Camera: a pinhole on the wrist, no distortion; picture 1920 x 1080 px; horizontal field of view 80.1 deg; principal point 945.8 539.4 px. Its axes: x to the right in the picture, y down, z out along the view. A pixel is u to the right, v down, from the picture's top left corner.
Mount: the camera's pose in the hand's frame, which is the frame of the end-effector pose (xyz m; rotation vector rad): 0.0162 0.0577 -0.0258 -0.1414 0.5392 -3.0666
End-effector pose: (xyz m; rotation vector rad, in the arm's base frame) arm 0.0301 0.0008 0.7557 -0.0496 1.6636 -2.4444
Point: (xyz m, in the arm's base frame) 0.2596 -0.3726 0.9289
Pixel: 1555.6 254.3
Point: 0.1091 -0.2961 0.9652
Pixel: 1221.4 524.4
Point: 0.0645 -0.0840 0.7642
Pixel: 1425.2 443.4
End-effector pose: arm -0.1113 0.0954 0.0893 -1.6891 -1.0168 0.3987
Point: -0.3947 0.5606 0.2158
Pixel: 621.9 836.1
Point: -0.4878 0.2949 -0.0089
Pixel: 1302.1 489.4
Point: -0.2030 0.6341 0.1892
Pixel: 138.3 731.4
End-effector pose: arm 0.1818 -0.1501 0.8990 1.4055 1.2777 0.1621
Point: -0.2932 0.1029 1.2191
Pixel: behind the camera
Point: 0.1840 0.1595 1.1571
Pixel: behind the camera
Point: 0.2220 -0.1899 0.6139
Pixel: outside the picture
